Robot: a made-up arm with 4 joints. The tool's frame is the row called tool. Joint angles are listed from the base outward.
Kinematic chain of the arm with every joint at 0, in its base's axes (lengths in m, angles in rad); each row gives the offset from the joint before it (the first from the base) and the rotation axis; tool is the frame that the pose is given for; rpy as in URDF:
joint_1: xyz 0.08 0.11 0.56 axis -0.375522 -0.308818 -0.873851
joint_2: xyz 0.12 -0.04 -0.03 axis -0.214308 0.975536 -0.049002
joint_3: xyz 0.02 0 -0.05 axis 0.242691 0.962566 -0.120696
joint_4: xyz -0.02 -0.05 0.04 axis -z
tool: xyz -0.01 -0.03 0 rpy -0.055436 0.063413 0.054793
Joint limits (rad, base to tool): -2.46..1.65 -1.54..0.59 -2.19..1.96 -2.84..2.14
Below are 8 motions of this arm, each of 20 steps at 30 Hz.
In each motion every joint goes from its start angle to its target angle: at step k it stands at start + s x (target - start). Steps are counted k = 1, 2, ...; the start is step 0. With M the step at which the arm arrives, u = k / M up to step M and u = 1 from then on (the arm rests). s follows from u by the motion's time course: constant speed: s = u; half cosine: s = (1 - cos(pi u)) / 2; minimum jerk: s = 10 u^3 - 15 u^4 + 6 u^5.
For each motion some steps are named. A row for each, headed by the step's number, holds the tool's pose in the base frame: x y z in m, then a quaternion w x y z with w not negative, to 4 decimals.
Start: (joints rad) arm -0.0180 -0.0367 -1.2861 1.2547
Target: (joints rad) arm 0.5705 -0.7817 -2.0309 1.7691
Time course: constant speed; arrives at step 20
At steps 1, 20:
1: 0.1688 0.0142 0.4565 0.6886 0.2283 -0.5615 -0.3980
20: 0.2144 -0.0625 0.5084 0.0927 0.4095 -0.9048 -0.0711

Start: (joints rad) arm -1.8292 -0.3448 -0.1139 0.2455
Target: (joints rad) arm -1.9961 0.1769 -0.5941 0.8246
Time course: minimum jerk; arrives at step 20
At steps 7, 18, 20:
7: 0.1072 0.2267 0.4554 0.7251 0.3874 0.1859 0.5381
18: 0.0904 0.2076 0.4631 0.7980 0.3249 0.2327 0.4511
20: 0.0902 0.2074 0.4632 0.7987 0.3243 0.2331 0.4501

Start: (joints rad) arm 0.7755 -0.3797 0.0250 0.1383
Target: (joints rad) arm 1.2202 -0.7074 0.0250 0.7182
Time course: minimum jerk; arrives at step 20
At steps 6, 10, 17, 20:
6: 0.0856 -0.0590 0.5729 0.8538 -0.1611 -0.2975 -0.3957
10: 0.0656 -0.0556 0.5767 0.7596 -0.1570 -0.3831 -0.5017
17: 0.0414 -0.0481 0.5812 0.6007 -0.1356 -0.5013 -0.6078
20: 0.0402 -0.0476 0.5815 0.5912 -0.1338 -0.5078 -0.6122

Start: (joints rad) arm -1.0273 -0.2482 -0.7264 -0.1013
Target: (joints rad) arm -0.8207 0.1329 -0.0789 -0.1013
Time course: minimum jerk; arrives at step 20
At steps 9, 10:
9: 0.2054 0.1230 0.4548 0.8710 0.1832 -0.1265 0.4379
10: 0.2077 0.1199 0.4574 0.8769 0.1682 -0.0846 0.4423

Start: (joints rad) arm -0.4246 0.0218 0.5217 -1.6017
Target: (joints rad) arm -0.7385 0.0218 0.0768 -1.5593
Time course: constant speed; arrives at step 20
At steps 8, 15, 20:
8: 0.2534 0.1037 0.4688 0.4734 0.2167 0.1014 0.8477
15: 0.2475 0.1220 0.4687 0.4407 0.1830 0.0484 0.8775
20: 0.2420 0.1343 0.4690 0.4170 0.1621 0.0068 0.8943

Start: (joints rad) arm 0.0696 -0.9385 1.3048 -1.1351
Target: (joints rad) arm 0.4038 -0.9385 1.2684 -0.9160
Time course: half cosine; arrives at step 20
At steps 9, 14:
9: 0.2493 -0.0387 0.5377 0.8417 0.1972 0.0131 0.5025
14: 0.2302 -0.0582 0.5515 0.8907 0.1646 0.0033 0.4238

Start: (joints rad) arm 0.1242 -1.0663 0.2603 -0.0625
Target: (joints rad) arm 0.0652 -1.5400 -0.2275 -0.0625
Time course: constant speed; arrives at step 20
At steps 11, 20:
11: 0.2155 -0.0171 0.5139 0.7984 0.0324 -0.5999 0.0410
20: 0.2254 -0.0099 0.5079 0.6605 0.0288 -0.7500 0.0189

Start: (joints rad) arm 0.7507 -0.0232 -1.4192 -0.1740
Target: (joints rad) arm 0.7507 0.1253 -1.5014 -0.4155
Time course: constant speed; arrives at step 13
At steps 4, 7, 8, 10, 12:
4: 0.0825 -0.0515 0.5463 0.6457 -0.5692 -0.5080 -0.0317
7: 0.0815 -0.0498 0.5485 0.6491 -0.5856 -0.4854 -0.0102
8: 0.0813 -0.0492 0.5492 0.6501 -0.5909 -0.4777 -0.0029
10: 0.0807 -0.0481 0.5507 0.6518 -0.6011 -0.4623 0.0117
12: 0.0803 -0.0469 0.5521 0.6532 -0.6108 -0.4467 0.0265

